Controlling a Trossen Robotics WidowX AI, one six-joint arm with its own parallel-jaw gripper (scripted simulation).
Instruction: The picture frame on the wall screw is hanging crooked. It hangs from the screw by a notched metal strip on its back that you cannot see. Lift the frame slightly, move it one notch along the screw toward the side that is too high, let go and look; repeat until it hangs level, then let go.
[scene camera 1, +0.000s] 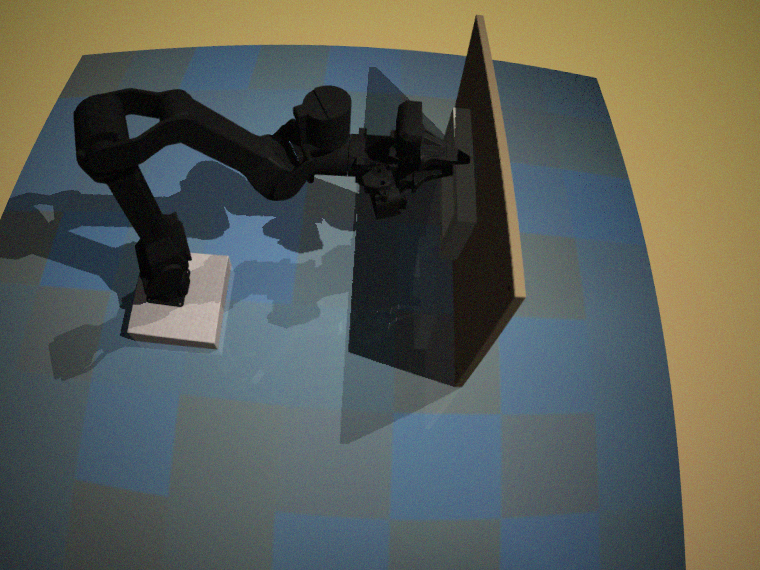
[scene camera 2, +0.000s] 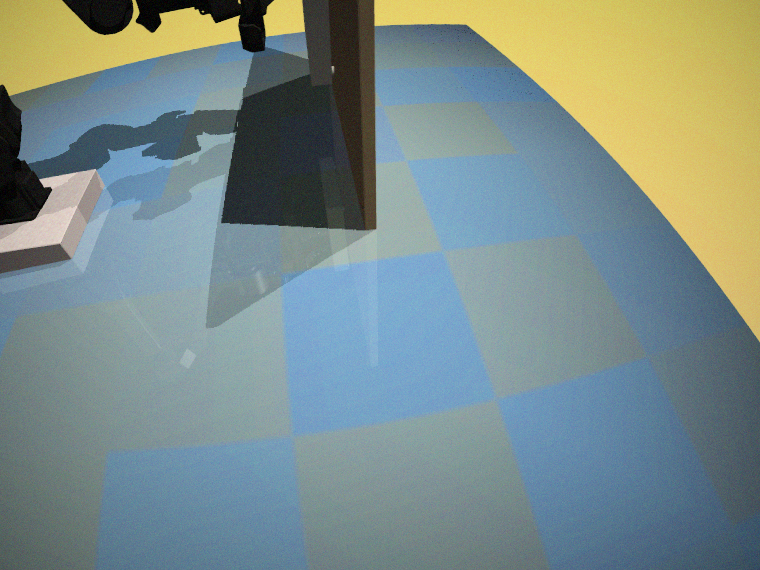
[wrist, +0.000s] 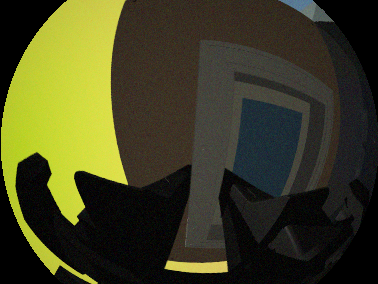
My gripper (scene camera 1: 468, 164) holds a picture frame (scene camera 1: 458, 192).
